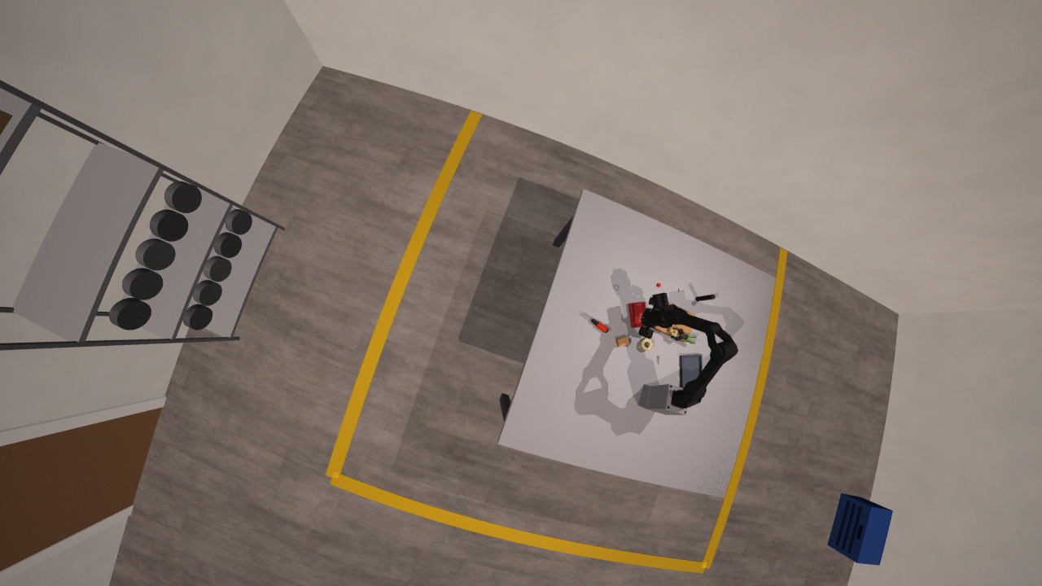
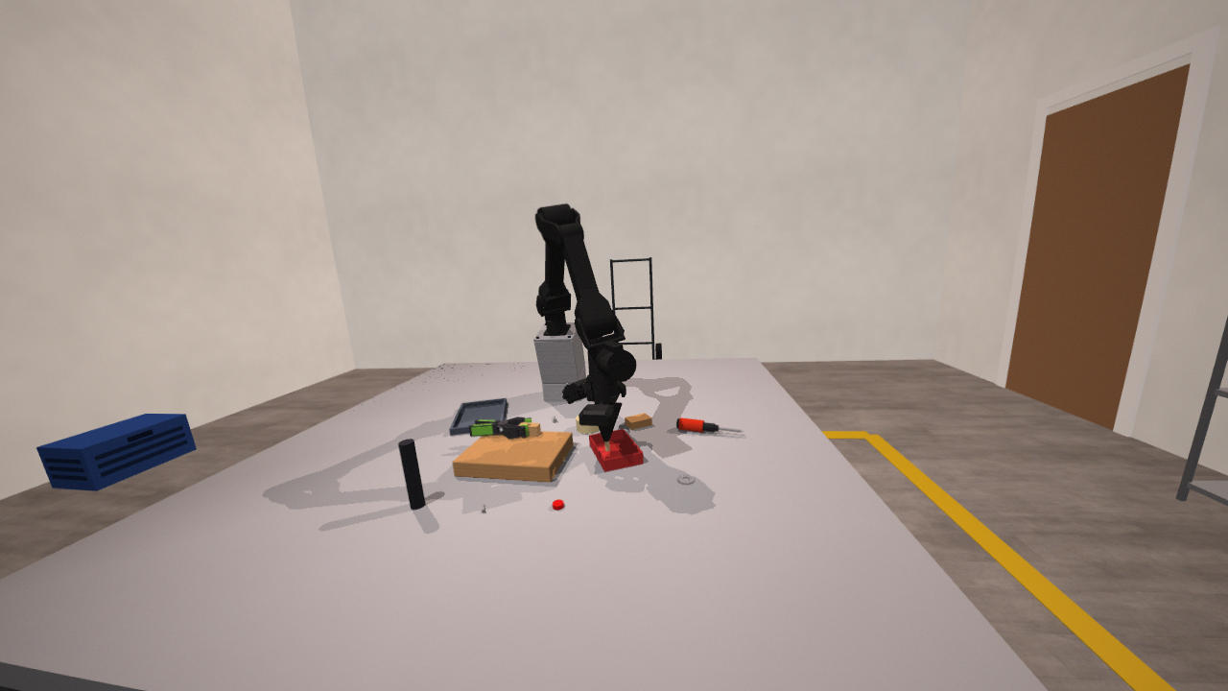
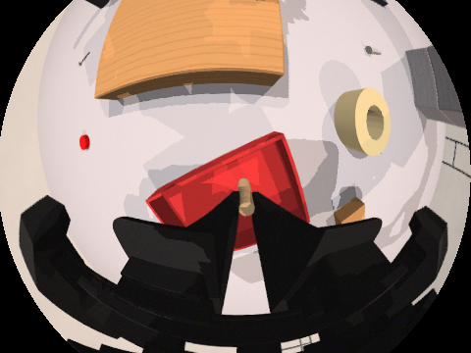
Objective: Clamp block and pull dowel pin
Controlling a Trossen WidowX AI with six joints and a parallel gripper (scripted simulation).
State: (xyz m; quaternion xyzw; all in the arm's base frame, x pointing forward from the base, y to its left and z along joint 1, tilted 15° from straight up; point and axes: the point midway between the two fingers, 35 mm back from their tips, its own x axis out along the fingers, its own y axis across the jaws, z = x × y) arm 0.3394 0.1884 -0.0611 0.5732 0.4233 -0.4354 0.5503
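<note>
My hand is 40 mm above the dowel pin. From my hand the other things lie so: tape roll (110 mm behind, 70 mm to the right, 50 mm below); then red tray (50 mm below, 20 mm to the left, 10 mm ahead); then small orange block (140 mm behind, 50 mm to the left, 50 mm below).
</note>
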